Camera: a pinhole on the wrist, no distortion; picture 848 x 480 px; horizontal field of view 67.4 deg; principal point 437.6 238.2 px. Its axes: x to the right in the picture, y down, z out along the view. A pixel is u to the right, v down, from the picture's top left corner.
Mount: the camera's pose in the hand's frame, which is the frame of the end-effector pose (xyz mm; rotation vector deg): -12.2 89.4 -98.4 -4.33 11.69 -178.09
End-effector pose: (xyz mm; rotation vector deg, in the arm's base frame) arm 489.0 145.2 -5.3 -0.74 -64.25 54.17
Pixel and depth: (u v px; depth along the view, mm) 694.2 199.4 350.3
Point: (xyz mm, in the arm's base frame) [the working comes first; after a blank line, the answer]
In the camera's frame: 141.4 -21.4 350.3

238.7 -16.4 -12.9
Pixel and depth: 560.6 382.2 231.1
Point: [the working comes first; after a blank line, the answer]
In the camera's frame: 44.7 52.3 231.1

384.3 66.2 18.4
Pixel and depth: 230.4 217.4 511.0
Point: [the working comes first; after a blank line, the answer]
In the camera's frame: -166.5 -16.7 511.0

171.7 115.0 301.6
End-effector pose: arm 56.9 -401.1 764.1 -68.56 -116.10 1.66
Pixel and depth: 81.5 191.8 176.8
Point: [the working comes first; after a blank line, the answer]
In the camera's frame: -99.0 -12.9 176.8

46.5 -258.1 738.2
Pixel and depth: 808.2 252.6 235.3
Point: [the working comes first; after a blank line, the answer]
In the camera's frame: 137.2 5.3 235.3

42.6 -429.0 564.1
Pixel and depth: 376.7 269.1 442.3
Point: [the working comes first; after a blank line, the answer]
In the camera's frame: -42.4 21.5 442.3

-156.3 -240.0 555.3
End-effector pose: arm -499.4 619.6 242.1 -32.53 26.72 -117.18
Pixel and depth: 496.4 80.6 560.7
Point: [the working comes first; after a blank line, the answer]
In the camera's frame: 51.9 -139.0 560.7

-108.0 529.5 544.7
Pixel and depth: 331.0 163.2 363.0
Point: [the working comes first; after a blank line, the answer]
In the camera's frame: -60.9 -42.8 363.0

-321.9 493.4 426.5
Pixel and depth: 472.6 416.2 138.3
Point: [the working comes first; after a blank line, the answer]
In the camera's frame: 7.6 38.7 138.3

-452.3 610.3 249.9
